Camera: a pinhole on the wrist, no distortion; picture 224 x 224 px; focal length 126.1 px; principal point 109.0 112.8 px. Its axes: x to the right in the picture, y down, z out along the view. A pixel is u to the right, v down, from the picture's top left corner.
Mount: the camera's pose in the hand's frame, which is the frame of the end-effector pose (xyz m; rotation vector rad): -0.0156 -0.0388 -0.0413 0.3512 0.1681 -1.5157
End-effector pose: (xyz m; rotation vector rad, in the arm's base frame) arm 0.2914 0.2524 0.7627 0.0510 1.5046 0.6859
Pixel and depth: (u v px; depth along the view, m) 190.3 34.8 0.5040
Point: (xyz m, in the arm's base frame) 0.7846 -0.2185 0.8883
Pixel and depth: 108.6 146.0 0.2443
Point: 0.5148 0.2409 0.7121
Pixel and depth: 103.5 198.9 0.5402
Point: 0.8157 0.4247 0.4745
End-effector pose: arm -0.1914 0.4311 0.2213 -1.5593 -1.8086 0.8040
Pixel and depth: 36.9 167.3 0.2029
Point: -0.3460 0.4635 0.0955
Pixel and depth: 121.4 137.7 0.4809
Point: -0.6584 0.4086 0.1536
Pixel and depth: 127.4 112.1 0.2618
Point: -0.4347 0.3582 0.2229
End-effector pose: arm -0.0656 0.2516 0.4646 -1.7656 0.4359 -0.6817
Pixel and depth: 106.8 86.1 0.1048
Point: -0.0712 0.3431 0.5113
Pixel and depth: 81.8 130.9 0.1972
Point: 0.0263 0.3960 0.4906
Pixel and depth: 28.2 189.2 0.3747
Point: 0.3241 0.4445 0.3528
